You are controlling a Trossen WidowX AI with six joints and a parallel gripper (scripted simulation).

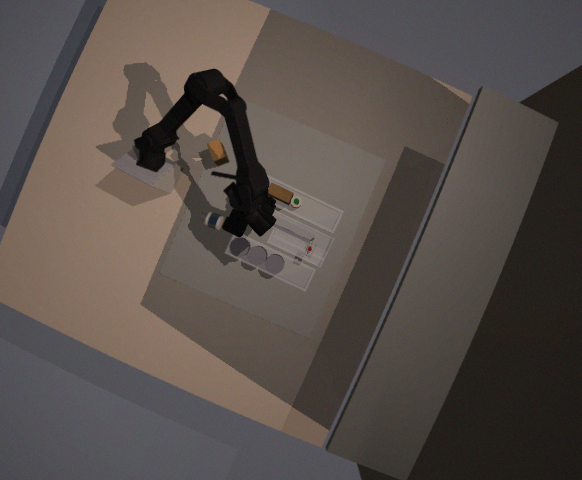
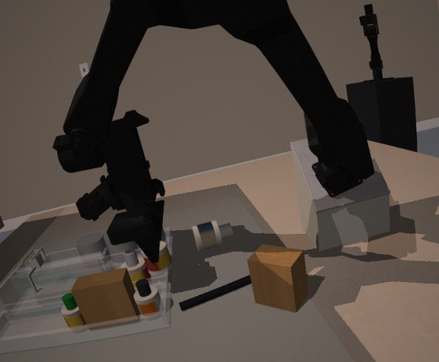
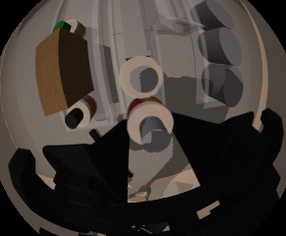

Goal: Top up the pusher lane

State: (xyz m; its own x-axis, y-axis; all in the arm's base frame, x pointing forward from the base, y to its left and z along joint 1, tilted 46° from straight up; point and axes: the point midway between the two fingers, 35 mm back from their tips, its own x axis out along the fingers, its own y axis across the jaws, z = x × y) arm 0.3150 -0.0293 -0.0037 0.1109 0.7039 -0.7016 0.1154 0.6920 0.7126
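My gripper tip is now 8 cm to the right of the black-capped jar, 2 cm short of it and 2 cm above it. The rest, counted from my gripper tip: green-capped jar: 13 cm ahead, 7 cm to the left, 2 cm below; black rod: 9 cm behind, 8 cm to the left, 4 cm below; blue-labelled jar: 11 cm behind, 8 cm to the right, 3 cm below.
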